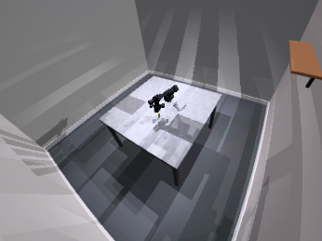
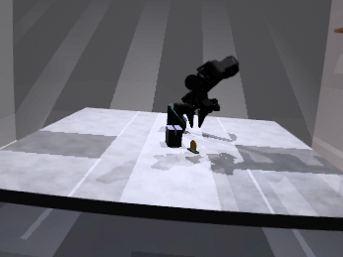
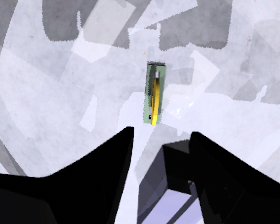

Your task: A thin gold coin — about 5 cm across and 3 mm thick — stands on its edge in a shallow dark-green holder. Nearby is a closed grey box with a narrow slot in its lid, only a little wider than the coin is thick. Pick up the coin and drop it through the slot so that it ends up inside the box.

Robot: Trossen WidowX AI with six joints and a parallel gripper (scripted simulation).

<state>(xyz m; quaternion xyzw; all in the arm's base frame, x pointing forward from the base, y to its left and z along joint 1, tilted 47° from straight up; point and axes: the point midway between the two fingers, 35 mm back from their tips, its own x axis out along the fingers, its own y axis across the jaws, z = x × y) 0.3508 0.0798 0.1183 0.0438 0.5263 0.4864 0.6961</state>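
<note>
The gold coin is 1 cm behind my gripper tip and 8 cm below it.
</note>
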